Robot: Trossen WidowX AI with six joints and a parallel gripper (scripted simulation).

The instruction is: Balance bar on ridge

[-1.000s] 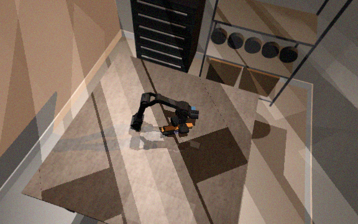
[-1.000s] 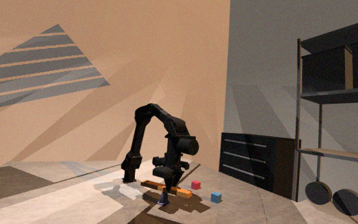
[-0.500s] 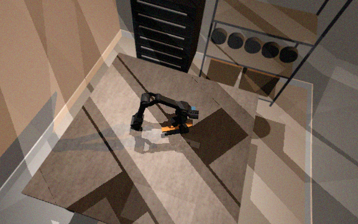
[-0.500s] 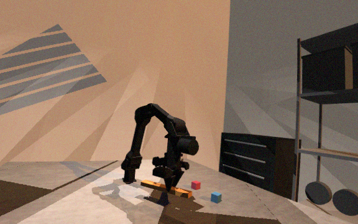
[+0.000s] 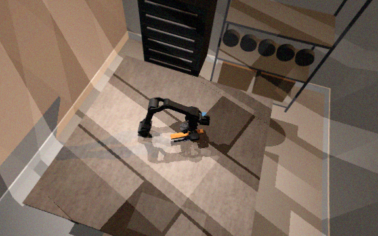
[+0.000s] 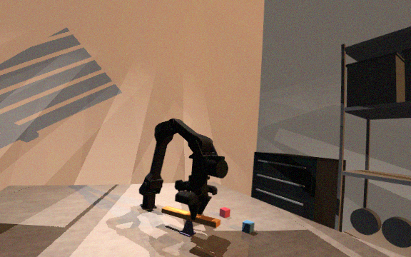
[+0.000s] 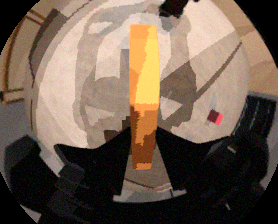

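My gripper tip is now 2 cm past the bar and 1 cm to the left of it. The rest, counted from my gripper tip: blue cube (21 cm to the left, 4 cm below, 4 cm ahead); red cube (21 cm to the left, 12 cm behind, 4 cm below).
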